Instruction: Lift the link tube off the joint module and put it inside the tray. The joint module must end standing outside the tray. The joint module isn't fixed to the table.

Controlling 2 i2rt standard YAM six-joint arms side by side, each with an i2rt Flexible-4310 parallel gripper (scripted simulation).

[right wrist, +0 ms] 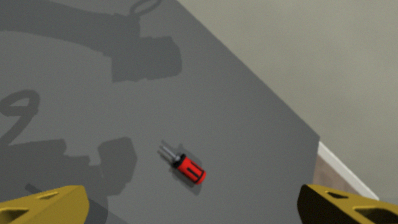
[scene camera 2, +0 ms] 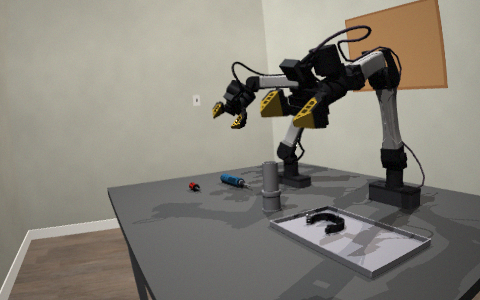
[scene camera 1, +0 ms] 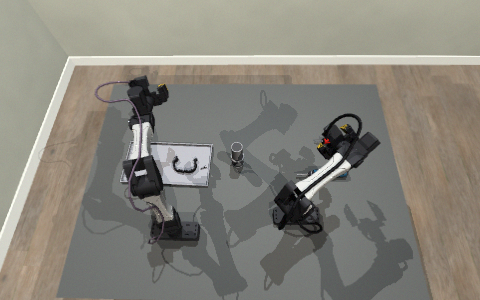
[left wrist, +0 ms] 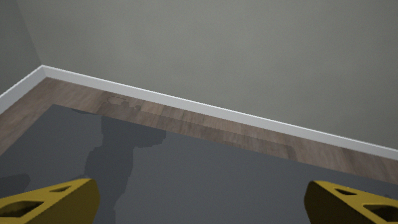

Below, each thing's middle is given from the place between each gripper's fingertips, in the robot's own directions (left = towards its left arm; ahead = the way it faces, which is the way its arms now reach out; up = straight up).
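Scene:
The tray (scene camera 2: 376,246) is 310 mm below my left hand (scene camera 2: 276,118), and it also lies 210 mm behind that hand and 10 mm to the left of it. Going by its middle, the tray is nearer to my left hand than to my right hand.
As for the tray and my right hand, the hand is 280 mm above the tray, 720 mm to the right of it and 110 mm short of it.

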